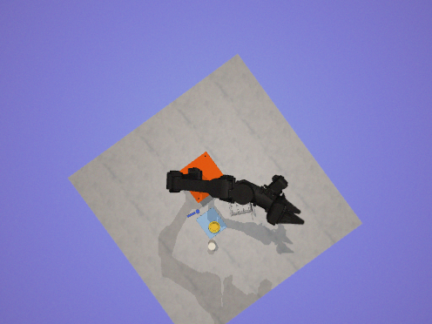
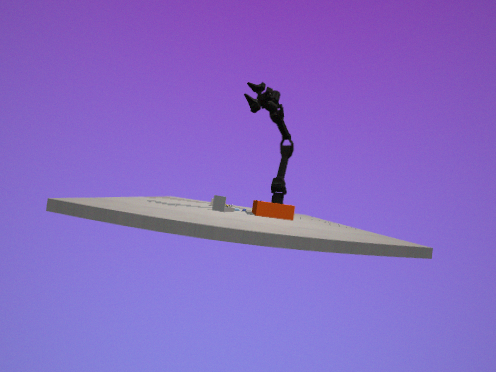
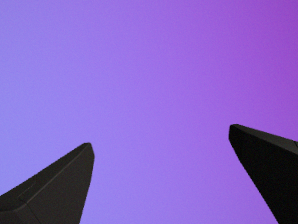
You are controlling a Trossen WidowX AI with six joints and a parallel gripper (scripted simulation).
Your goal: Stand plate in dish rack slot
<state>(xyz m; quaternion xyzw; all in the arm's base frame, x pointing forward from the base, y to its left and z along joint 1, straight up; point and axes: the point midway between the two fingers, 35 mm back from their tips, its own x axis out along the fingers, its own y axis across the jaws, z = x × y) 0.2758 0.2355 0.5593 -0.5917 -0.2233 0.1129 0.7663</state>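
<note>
The yellow plate lies 630 mm below my gripper tip, 350 mm to the right of it and 20 mm ahead of it. Also, from my gripper tip: light blue mat (650 mm below, 360 mm to the right, 10 mm behind); cream cup (620 mm below, 430 mm to the right, 90 mm ahead); grey dish rack (630 mm below, 150 mm to the right, 20 mm ahead).
</note>
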